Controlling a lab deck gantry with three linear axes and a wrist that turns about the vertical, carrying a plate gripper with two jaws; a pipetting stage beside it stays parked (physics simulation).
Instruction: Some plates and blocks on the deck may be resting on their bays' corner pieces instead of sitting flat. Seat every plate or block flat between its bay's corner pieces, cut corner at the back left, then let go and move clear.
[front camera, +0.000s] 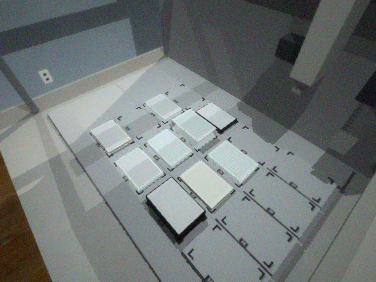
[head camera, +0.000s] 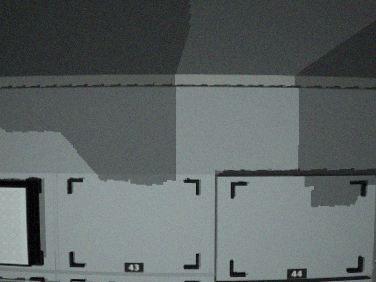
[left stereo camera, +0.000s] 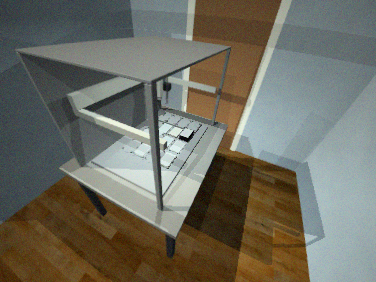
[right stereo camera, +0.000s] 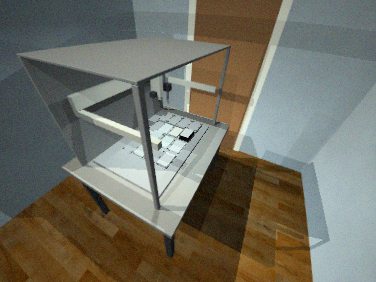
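Where they show: gripper, fingertip midpoint: (front camera: 345, 137) (left stereo camera: 162, 102) (right stereo camera: 163, 102); robot's base, link origin: (front camera: 90, 133) (left stereo camera: 168, 168) (right stereo camera: 166, 168).
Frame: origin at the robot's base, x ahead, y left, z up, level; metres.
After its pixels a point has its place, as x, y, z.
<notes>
In the front view, a black-sided block (front camera: 176, 207) @(0.403, 0.039, 0.042) stands nearest, beside a cream plate (front camera: 206, 184) @(0.398, 0.146, 0.014). Pale plates lie at the left (front camera: 140, 169) @(0.240, 0.041, 0.014) and far left (front camera: 111, 136) @(0.073, 0.042, 0.014), mid-deck (front camera: 169, 148) @(0.237, 0.149, 0.016), right (front camera: 232, 161) @(0.397, 0.254, 0.016) and back (front camera: 163, 107) @(0.073, 0.252, 0.014). A clear-sided, taller-looking plate (front camera: 193, 125) @(0.233, 0.252, 0.042) stands in front of a black-edged plate (front camera: 216, 116) @(0.235, 0.360, 0.014) (head camera: 12, 225) @(0.273, 0.365, 0.014), cut off at the left in the head view. Whether each sits flat or on corner pieces is too small to tell. The gripper is away from the plates, near the white column (front camera: 325, 45) @(0.465, 0.329, 0.355); its jaws cannot be made out.
Black corner pieces mark bay 43 (head camera: 133, 267) @(0.392, 0.318, 0.000) and bay 44 (head camera: 296, 273) @(0.556, 0.318, 0.015), with no plate between them. A dark box (front camera: 290, 48) hangs beside the column. Enclosure posts (left stereo camera: 154, 150) @(-0.271, -0.108, 0.451) (right stereo camera: 145, 150) @(-0.271, -0.104, 0.448) and a pale gantry rail (left stereo camera: 117, 126) @(-0.177, 0.171, 0.397) (right stereo camera: 117, 126) @(-0.170, 0.156, 0.400) surround the deck.
</notes>
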